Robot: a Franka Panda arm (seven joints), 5 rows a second.
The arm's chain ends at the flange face. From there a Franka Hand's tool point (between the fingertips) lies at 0.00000 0.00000 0.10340 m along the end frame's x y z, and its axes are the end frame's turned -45 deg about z.
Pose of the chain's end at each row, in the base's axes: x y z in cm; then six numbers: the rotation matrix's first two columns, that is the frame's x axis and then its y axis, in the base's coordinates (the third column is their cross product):
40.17 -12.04 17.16 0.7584 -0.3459 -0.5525 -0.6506 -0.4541 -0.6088
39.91 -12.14 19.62 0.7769 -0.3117 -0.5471 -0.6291 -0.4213 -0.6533
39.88 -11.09 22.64 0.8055 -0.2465 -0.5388 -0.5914 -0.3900 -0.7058
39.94 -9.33 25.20 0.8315 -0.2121 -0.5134 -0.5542 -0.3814 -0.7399
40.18 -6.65 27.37 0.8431 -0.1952 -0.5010 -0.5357 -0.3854 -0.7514
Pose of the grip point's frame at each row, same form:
39.75 -3.55 11.27 0.9963 0.0765 0.0398 0.0762 -0.5657 -0.8212
39.63 -3.33 14.21 0.9942 0.0775 0.0751 0.1045 -0.5183 -0.8488
39.51 -1.92 17.88 0.9878 0.1015 0.1181 0.1514 -0.4501 -0.8801
39.54 -0.03 20.71 0.9798 0.1197 0.1602 0.1961 -0.4197 -0.8862
39.70 2.68 22.93 0.9750 0.1345 0.1771 0.2174 -0.4105 -0.8856

